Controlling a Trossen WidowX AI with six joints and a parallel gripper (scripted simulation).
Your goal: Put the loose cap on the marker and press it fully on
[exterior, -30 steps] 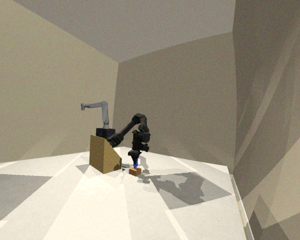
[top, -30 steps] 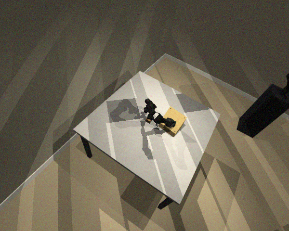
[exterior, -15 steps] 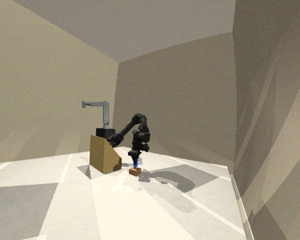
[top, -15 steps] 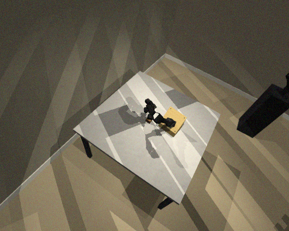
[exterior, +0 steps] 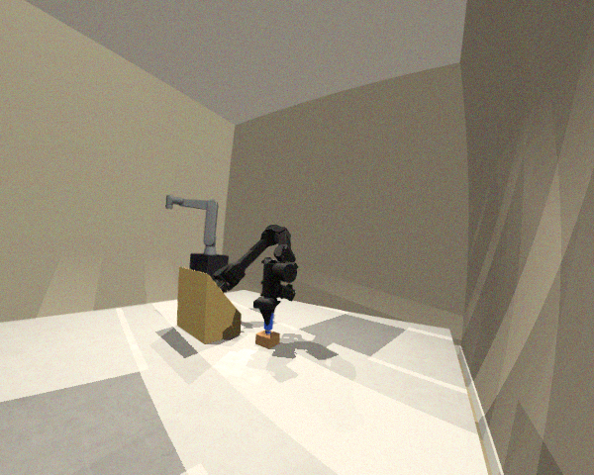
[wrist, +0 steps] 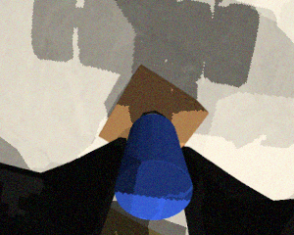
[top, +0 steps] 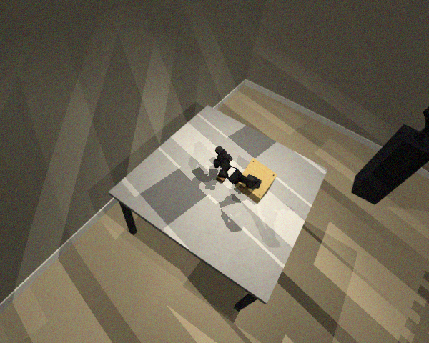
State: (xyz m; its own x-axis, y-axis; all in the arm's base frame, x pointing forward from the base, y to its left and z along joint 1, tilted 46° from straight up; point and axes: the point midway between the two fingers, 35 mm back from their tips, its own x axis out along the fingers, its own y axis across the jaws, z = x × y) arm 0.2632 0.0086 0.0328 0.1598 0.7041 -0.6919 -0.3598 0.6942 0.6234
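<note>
The blue cap is 10 mm above my gripper tip. Also, from my gripper tip: brown holder block: 60 mm below.
</note>
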